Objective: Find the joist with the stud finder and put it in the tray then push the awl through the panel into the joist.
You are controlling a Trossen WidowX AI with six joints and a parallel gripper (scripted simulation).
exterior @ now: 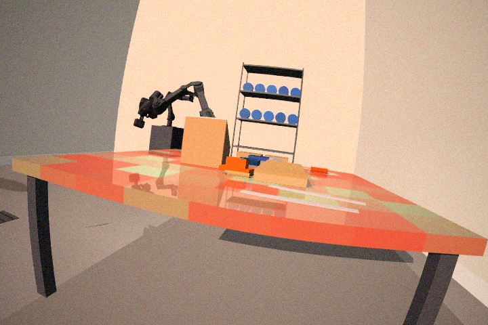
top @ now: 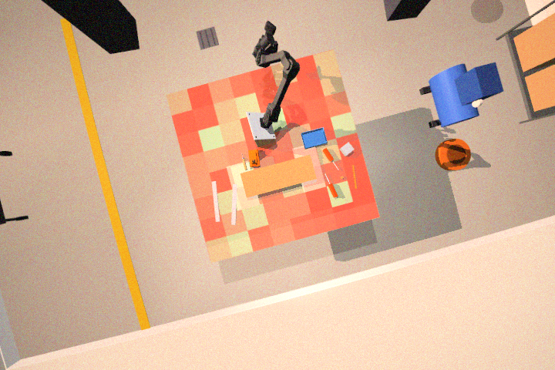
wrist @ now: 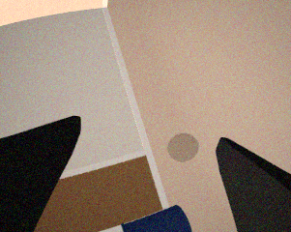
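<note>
Now: gripper tip 760 mm short of the orange stud finder, 250 mm to the left of it and 150 mm above it. Round my gripper tip: blue tray: 660 mm ahead, 210 mm to the left, 180 mm below; grey block: 780 mm ahead, 430 mm to the left, 170 mm below; awl: 740 mm ahead, 330 mm to the right, 180 mm below.
</note>
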